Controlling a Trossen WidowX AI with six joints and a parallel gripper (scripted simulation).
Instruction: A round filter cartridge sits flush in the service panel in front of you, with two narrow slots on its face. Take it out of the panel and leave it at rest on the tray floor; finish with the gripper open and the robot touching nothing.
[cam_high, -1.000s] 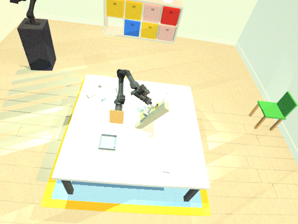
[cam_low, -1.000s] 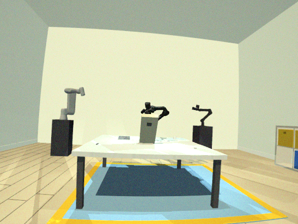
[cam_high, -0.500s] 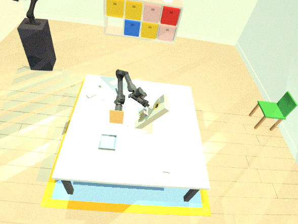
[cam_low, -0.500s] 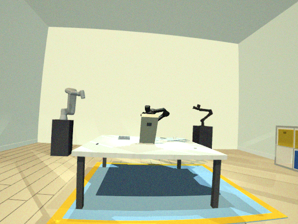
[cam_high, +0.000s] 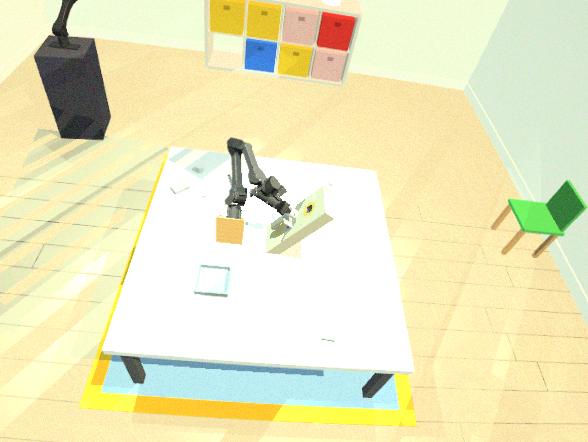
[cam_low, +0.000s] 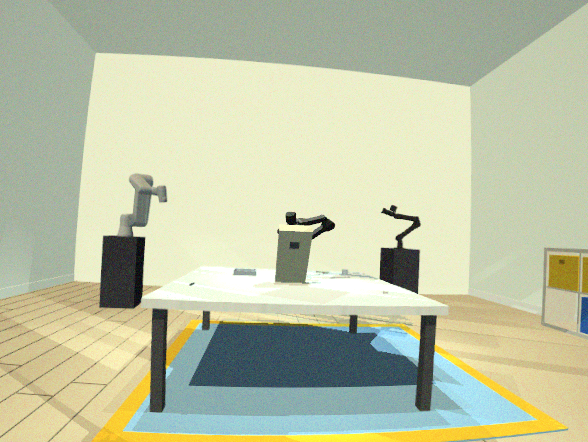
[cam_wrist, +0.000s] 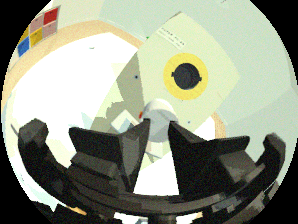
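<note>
The filter cartridge lies 2 cm below my gripper tip and 1 cm ahead of it. The rest, counted from my gripper tip: shallow square tray 36 cm behind, 25 cm to the right, 22 cm below; then service panel 5 cm below, 5 cm ahead.
</note>
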